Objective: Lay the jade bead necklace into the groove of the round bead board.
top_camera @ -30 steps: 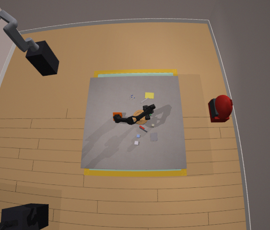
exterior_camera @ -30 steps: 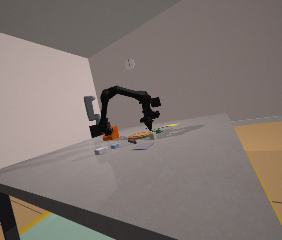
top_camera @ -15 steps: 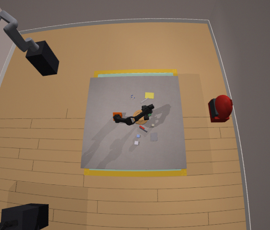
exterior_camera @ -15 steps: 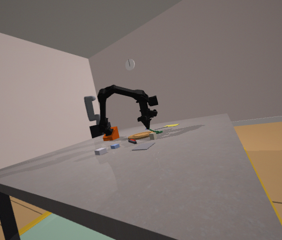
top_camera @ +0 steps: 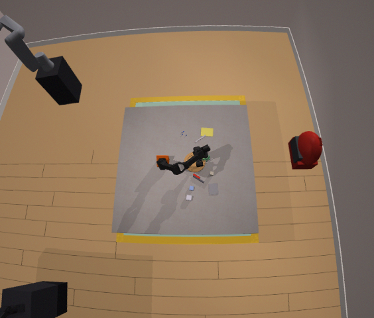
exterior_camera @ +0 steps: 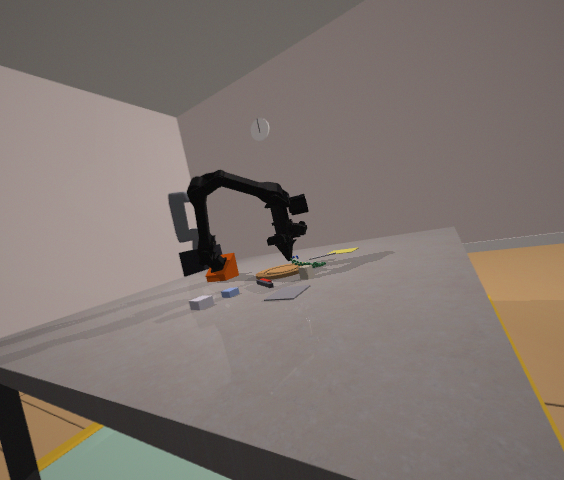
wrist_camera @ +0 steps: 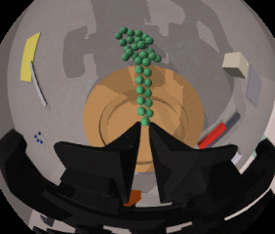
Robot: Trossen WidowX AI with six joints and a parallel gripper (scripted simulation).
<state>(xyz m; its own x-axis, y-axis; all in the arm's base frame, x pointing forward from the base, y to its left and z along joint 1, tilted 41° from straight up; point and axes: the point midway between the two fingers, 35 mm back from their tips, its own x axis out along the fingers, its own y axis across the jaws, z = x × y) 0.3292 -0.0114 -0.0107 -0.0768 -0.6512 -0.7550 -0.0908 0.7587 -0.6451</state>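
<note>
My gripper tip is 30 mm past the round wooden bead board, 10 mm to the left of it and 30 mm above it. From my gripper tip the other things lie so: beige cube: 110 mm ahead, 140 mm to the right, 20 mm below; then red-handled tool: 20 mm behind, 160 mm to the right, 30 mm below; then blue block: 80 mm behind, 260 mm to the right, 30 mm below.
</note>
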